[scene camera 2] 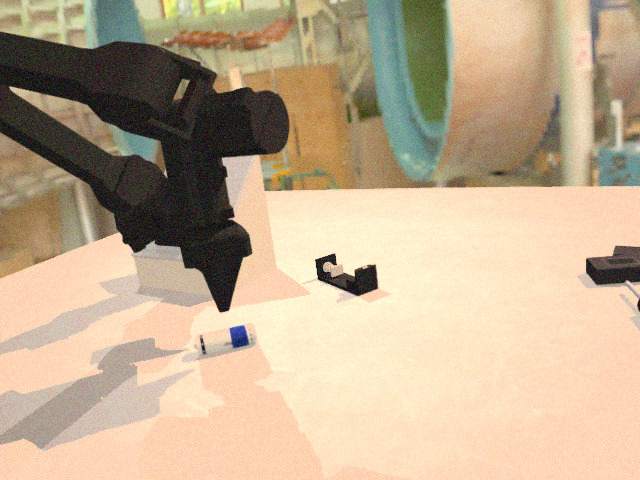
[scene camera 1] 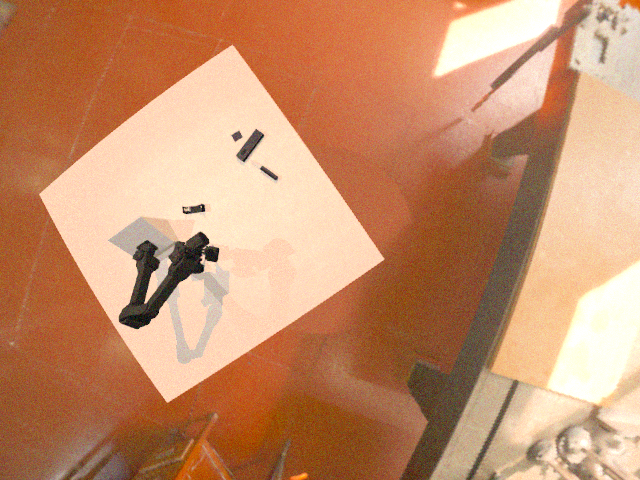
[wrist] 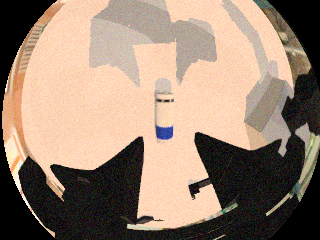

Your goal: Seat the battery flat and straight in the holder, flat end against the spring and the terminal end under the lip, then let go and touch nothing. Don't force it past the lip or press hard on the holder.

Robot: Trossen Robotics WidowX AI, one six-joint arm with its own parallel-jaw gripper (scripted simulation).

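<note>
I can see a battery (scene camera 2: 243, 335) (wrist: 165, 113). My gripper (scene camera 2: 221, 303) is here as well, and the wrist view gives me that same gripper (wrist: 169, 138).
</note>
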